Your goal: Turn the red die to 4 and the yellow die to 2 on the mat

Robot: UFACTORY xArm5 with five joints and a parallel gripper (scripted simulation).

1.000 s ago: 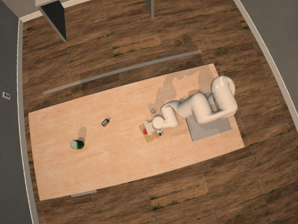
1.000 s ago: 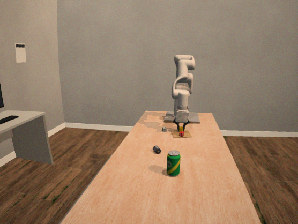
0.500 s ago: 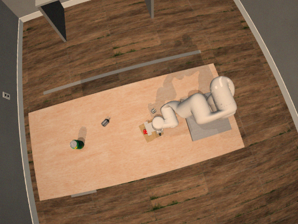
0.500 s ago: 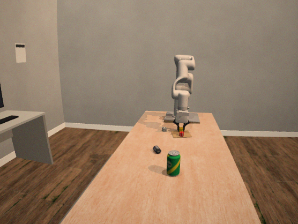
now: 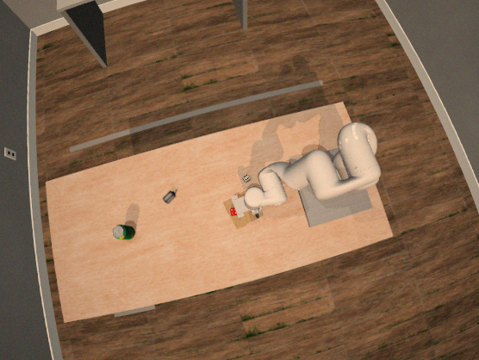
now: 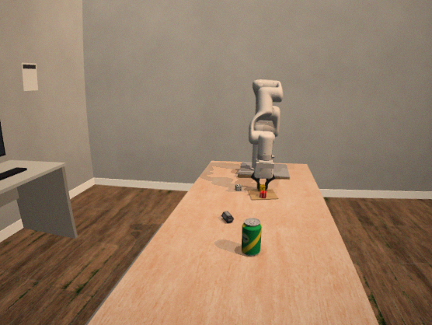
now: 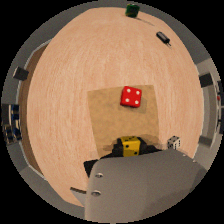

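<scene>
Now: the yellow die 10 mm below my hand. The rest, counted from my hand: brown mat: 40 mm ahead, 30 mm below, 10 mm to the left; then white die: 130 mm to the right, 20 mm ahead, 10 mm below; then red die: 90 mm ahead, 20 mm to the left, 10 mm below.
</scene>
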